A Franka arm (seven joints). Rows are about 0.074 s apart.
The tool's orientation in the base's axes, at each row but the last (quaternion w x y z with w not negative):
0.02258, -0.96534, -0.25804, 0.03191
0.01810, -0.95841, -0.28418, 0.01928
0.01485, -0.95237, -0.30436, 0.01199
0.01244, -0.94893, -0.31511, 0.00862
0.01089, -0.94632, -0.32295, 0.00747
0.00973, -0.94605, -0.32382, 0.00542
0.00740, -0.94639, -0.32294, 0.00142
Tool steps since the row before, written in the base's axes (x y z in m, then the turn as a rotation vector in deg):
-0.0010, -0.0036, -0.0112, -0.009, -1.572, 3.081
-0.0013, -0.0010, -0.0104, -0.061, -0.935, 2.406
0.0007, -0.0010, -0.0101, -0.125, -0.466, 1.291
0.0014, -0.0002, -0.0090, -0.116, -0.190, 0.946
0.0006, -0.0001, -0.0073, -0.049, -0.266, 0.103
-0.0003, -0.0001, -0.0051, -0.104, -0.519, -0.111
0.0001, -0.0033, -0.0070, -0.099, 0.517, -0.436
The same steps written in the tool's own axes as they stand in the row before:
-0.0021, 0.0033, 0.0111, -0.947, 1.172, -3.114
-0.0014, 0.0006, 0.0104, -0.625, 0.640, -2.422
0.0001, 0.0016, 0.0100, -0.390, 0.261, -1.296
0.0011, 0.0013, 0.0090, -0.215, 0.055, -0.946
0.0005, 0.0006, 0.0073, -0.202, 0.178, -0.106
-0.0003, 0.0000, 0.0051, -0.400, 0.349, 0.105
-0.0020, 0.0028, 0.0070, 0.237, -0.463, 0.443

